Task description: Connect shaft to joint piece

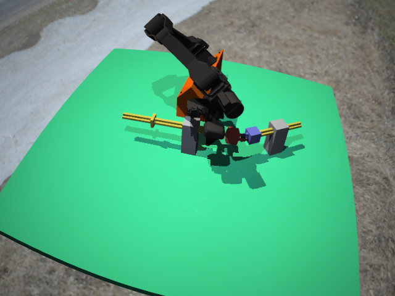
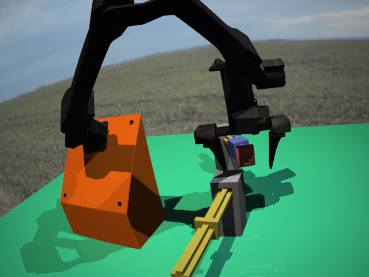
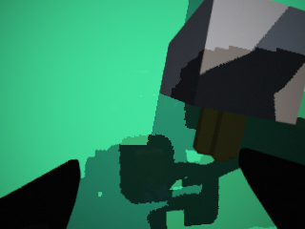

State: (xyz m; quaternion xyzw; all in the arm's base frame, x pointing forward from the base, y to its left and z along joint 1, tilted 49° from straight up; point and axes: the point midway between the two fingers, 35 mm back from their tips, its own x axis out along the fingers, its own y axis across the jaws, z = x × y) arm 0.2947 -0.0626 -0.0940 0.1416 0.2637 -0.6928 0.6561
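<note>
Right now the red joint piece is 20 mm behind my gripper tip and 90 mm to the left of it.
</note>
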